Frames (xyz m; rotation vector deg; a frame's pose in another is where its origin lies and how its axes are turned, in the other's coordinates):
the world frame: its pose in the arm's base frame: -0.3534 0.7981 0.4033 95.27 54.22 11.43
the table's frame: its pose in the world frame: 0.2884 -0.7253 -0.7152 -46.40 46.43 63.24
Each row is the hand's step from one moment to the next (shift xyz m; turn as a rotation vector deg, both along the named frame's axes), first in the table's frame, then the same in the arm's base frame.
Working: the table's frame: its pose in the arm's base frame: -0.9240 1.5367 -0.0964 64.23 15.21 105.00

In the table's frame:
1: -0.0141 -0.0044 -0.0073 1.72 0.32 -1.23
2: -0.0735 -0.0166 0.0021 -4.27 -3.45 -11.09
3: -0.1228 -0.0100 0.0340 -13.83 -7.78 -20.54
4: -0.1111 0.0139 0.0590 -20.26 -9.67 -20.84
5: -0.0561 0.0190 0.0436 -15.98 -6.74 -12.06
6: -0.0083 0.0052 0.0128 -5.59 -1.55 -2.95
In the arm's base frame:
1: -0.0011 -0.0070 -0.0149 -1.40 1.53 0.50
2: 0.0220 -0.0505 -0.0514 -6.03 1.39 -10.72
3: 0.0501 -0.1021 -0.0584 -9.49 -1.41 -24.12
4: 0.0537 -0.1122 -0.0235 -7.68 -5.47 -29.14
5: 0.0307 -0.0668 0.0029 -3.15 -5.96 -20.02
6: 0.0081 -0.0129 0.0054 -0.59 -2.86 -5.82

